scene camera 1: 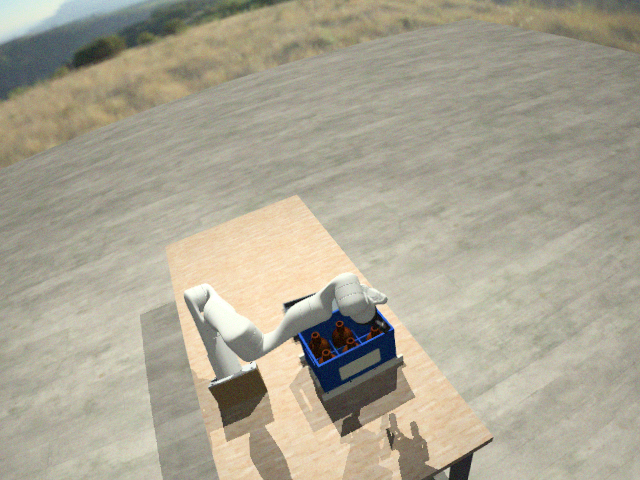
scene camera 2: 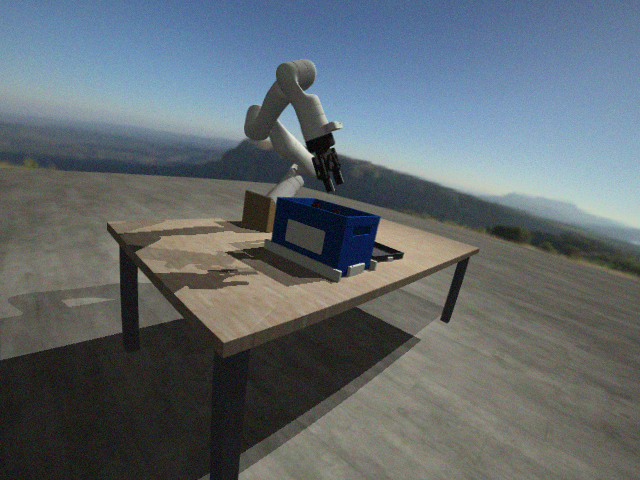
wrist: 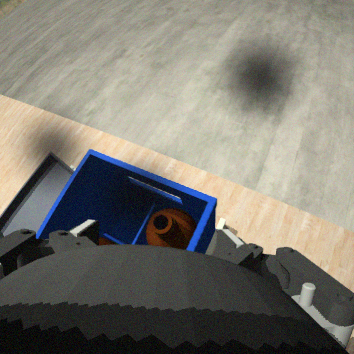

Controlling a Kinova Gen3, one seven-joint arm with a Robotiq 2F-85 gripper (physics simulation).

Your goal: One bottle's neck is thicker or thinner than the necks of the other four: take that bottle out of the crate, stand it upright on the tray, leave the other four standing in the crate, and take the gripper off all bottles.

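The blue crate holds five brown bottles. Three of them stand left and centre in scene view 1; another is at the near left corner, another at the right. I cannot tell which neck differs. Part of another bottle shows in the wrist view. My gripper is open and empty above the crate, its fingers apart from all bottles; the arm mostly hides it in scene view 1. The dark-rimmed tray lies beside the crate, partly hidden by the arm and crate.
Low pale strips run along the crate's foot. A brown block stands at the arm's base. The crate and tray are on a wooden table, and its far edge runs close to the crate.
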